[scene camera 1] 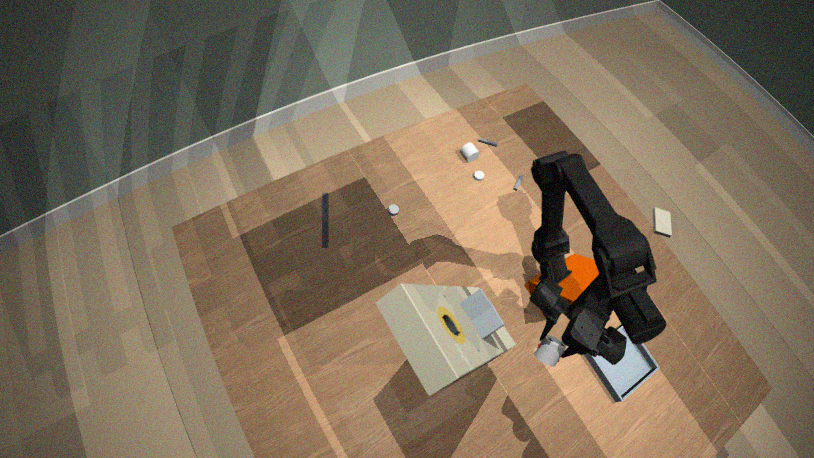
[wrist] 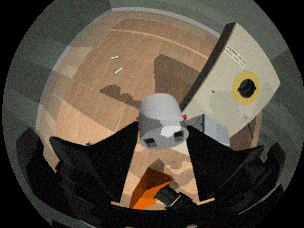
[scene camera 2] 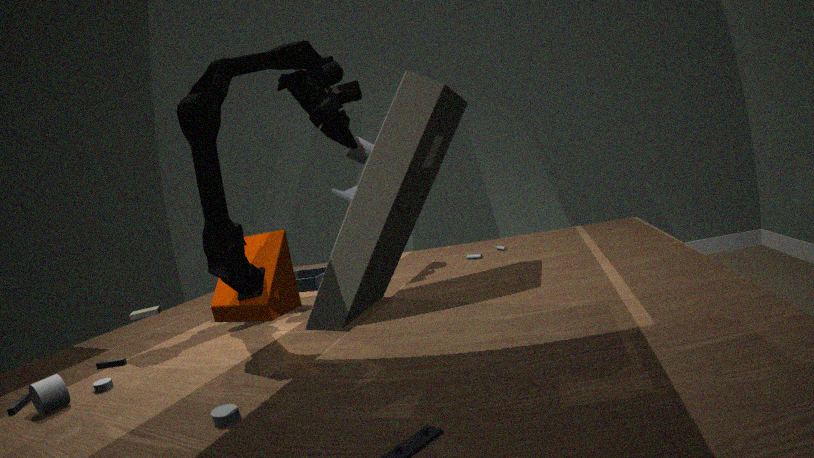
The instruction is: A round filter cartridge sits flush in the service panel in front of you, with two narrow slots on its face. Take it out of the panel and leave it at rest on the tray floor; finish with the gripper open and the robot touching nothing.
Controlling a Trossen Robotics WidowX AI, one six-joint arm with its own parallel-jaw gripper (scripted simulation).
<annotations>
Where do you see a beige service panel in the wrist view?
236,83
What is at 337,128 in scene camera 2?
My gripper.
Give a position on a beige service panel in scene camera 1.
At 438,338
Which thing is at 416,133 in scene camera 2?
A beige service panel.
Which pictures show my gripper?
Scene camera 1, the wrist view and scene camera 2: all of them.
</annotations>
